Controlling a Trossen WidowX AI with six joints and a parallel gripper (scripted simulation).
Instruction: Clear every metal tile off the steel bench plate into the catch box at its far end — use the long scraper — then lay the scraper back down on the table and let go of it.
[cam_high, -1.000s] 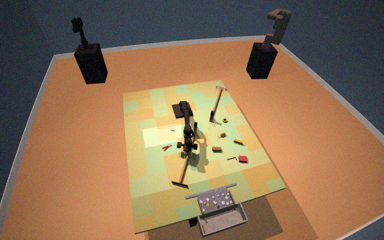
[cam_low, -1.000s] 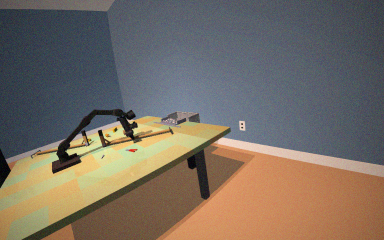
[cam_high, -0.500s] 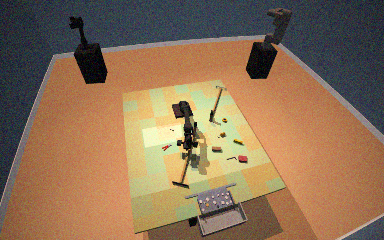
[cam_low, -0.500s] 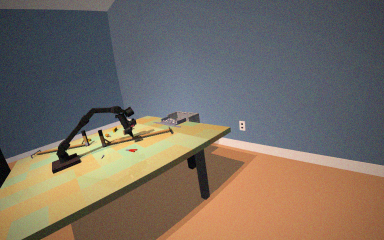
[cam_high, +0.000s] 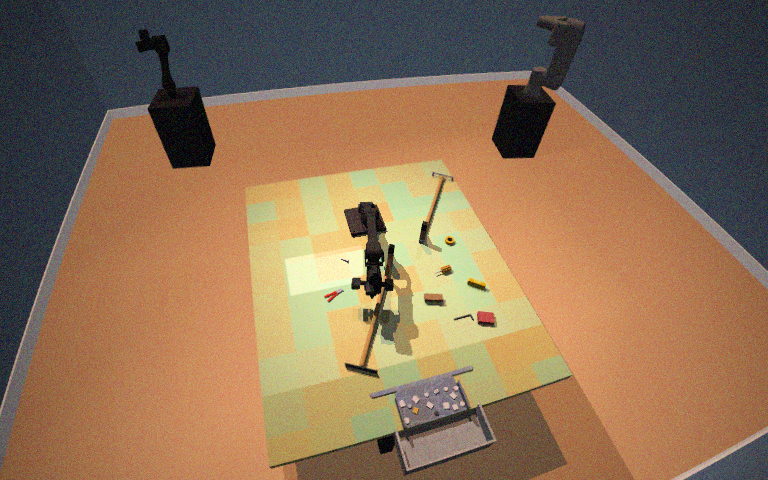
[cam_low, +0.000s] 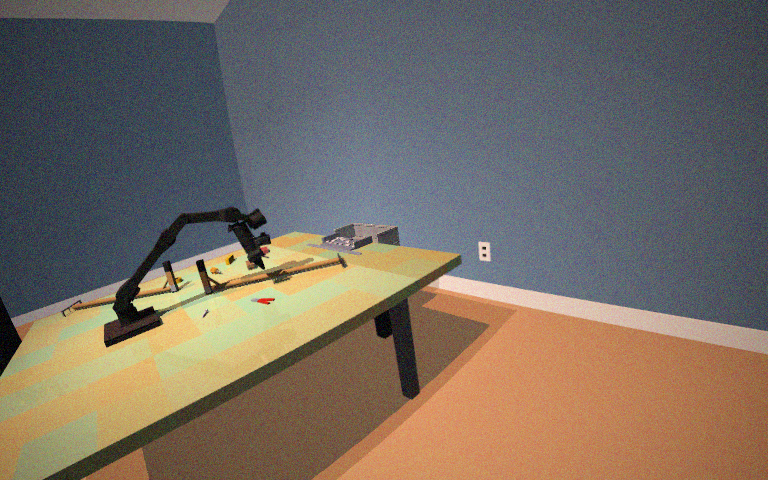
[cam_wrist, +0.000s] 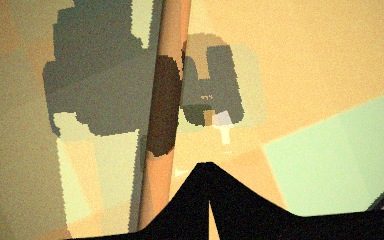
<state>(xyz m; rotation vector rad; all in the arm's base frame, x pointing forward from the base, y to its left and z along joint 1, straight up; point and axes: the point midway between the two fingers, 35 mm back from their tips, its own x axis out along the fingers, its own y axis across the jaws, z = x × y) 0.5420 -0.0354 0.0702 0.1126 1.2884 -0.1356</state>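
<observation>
The long scraper lies 30 mm ahead of my gripper tip and 20 mm to the left of it. From my gripper tip the other things lie so: orange screwdriver: 390 mm to the left, 160 mm behind, 40 mm below; hex key: 440 mm to the left, 120 mm ahead, 60 mm below; brown block: 300 mm to the left, 50 mm below, 10 mm ahead.
</observation>
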